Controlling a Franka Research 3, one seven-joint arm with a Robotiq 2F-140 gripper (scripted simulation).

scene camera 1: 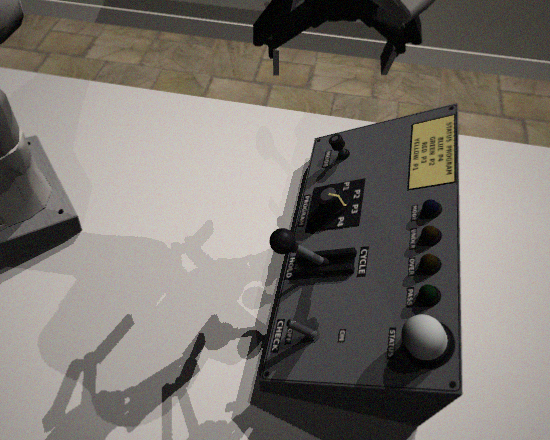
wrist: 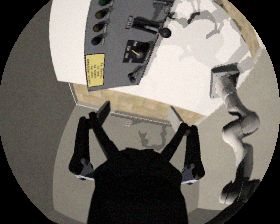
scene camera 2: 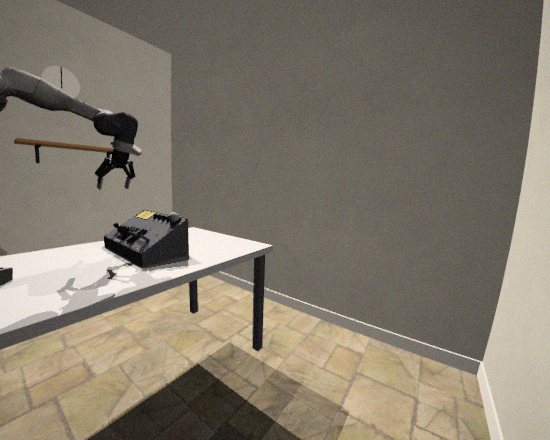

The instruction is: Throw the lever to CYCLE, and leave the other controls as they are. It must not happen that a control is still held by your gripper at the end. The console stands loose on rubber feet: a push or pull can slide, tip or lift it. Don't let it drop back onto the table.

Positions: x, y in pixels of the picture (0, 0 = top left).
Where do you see a dark console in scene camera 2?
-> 168, 238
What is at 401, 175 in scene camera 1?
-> A dark console.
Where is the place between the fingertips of my gripper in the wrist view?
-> At 139, 108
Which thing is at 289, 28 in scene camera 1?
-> My gripper.
